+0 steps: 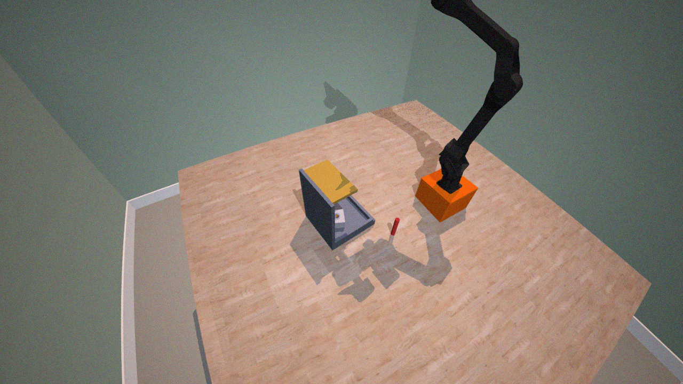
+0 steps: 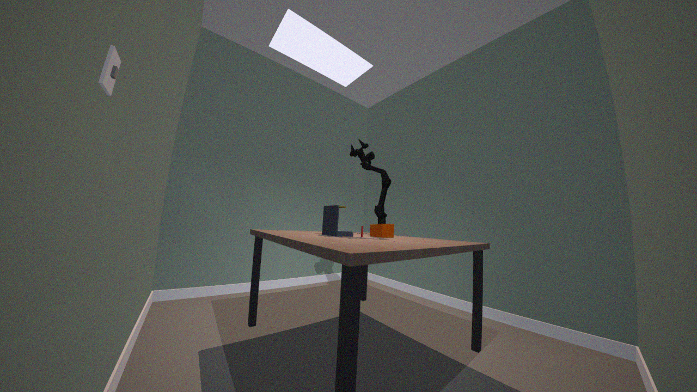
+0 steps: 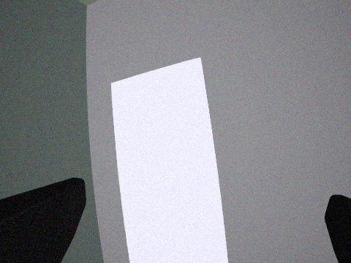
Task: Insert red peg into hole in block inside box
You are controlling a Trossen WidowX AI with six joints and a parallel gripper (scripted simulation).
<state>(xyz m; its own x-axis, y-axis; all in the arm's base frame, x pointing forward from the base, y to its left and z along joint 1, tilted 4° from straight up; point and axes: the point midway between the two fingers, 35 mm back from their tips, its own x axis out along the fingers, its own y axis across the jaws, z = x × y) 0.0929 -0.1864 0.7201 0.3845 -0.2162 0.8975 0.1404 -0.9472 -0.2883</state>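
My gripper tip is 790 mm above the red peg, 250 mm to the right of it and 110 mm short of it. Round my gripper tip: yellow roof (620 mm below, 270 mm ahead, 120 mm to the left).
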